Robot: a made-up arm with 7 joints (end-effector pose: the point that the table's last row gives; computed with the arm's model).
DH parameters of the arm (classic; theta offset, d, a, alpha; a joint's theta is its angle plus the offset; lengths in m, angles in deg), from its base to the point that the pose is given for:
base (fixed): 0 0.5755 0.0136 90
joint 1: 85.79 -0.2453 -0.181 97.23
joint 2: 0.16 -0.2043 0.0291 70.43
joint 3: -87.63 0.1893 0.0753 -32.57
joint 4: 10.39 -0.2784 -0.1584 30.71
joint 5: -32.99 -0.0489 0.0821 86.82
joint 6: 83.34 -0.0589 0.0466 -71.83
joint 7: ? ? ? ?
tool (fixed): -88.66 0.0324 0 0
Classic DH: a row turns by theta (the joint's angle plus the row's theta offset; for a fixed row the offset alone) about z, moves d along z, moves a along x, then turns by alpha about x.
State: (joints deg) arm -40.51 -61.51 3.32 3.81 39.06 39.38 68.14
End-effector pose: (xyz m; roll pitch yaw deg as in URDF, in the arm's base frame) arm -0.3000 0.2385 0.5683 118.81 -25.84 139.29
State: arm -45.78 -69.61 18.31 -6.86 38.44 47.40 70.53
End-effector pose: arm -0.2972 0.2418 0.5956 124.88 -11.60 135.90
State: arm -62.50 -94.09 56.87 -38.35 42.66 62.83 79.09
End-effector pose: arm -0.2471 0.2661 0.6758 143.23 21.84 155.56
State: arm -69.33 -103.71 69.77 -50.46 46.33 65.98 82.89
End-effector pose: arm -0.2231 0.2852 0.6969 151.79 27.44 171.69
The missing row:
joint 7: 68.56 -0.117 -0.0303 106.59
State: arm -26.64 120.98 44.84 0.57 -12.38 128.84 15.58
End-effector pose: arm -0.2566 0.2973 0.5690 -131.60 -0.39 -41.58
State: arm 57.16 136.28 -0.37 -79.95 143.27 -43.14 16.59
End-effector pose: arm 0.0921 0.1784 -0.0270 167.97 75.18 88.91
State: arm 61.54 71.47 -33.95 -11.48 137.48 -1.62 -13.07
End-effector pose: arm 0.1698 0.0318 0.3879 72.33 -3.85 -78.71
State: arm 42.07 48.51 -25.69 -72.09 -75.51 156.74 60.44
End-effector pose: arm -0.0210 0.2319 0.1307 160.42 -32.02 138.52
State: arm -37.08 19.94 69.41 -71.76 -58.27 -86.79 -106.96
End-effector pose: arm -0.4662 0.0221 0.7108 -97.32 -43.36 -139.67
